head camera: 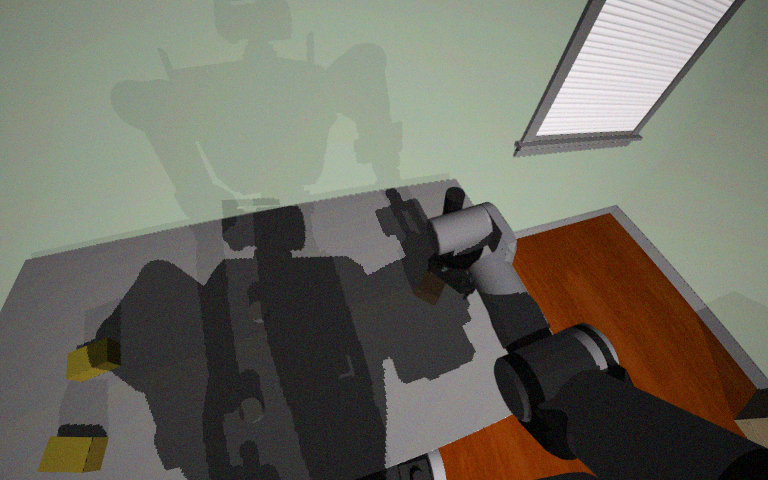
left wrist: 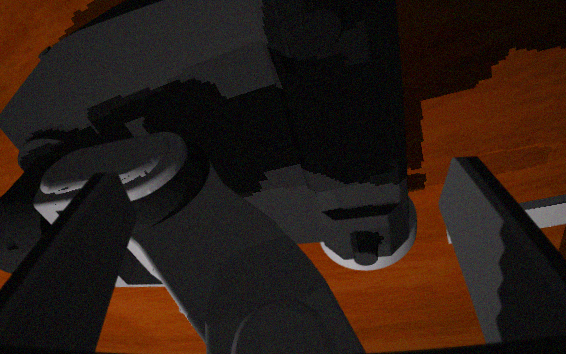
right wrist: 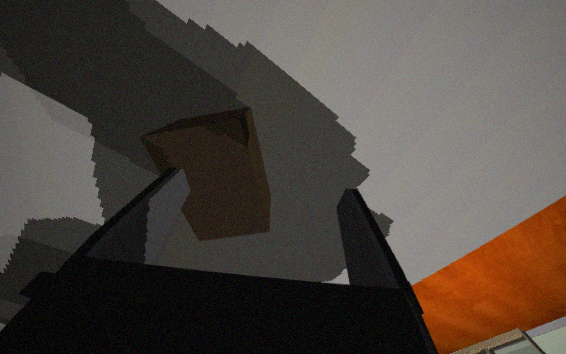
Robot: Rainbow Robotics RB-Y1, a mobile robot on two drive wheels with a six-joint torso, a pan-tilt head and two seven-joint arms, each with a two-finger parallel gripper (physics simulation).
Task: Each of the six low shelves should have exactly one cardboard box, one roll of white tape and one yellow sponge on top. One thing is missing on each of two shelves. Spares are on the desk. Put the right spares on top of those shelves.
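Note:
A brown cardboard box [head camera: 429, 288] [right wrist: 230, 175] stands in shadow on the grey desk [head camera: 441, 396] [right wrist: 450, 100]. My right gripper [head camera: 453, 277] [right wrist: 265, 189] is open above the desk, right at the box. In the right wrist view its left finger overlaps the box's left side; contact cannot be told. Two yellow sponges, one higher [head camera: 90, 360] and one lower [head camera: 70, 453], lie at the desk's left. Two pale round shapes, likely white tape rolls, one lower [head camera: 252, 409] and one higher [head camera: 257, 310], lie in shadow mid-desk. My left gripper [left wrist: 283, 188] is open and empty. The low shelves cannot be made out.
A green wall [head camera: 453, 101] with a blind-covered window [head camera: 634, 67] rises behind the desk. Orange wooden floor [head camera: 611, 294] [left wrist: 500, 150] [right wrist: 490, 275] lies beyond the desk's right edge. A beige edge [head camera: 756, 431] shows at the lower right. Dark robot parts [left wrist: 340, 110] fill much of the left wrist view.

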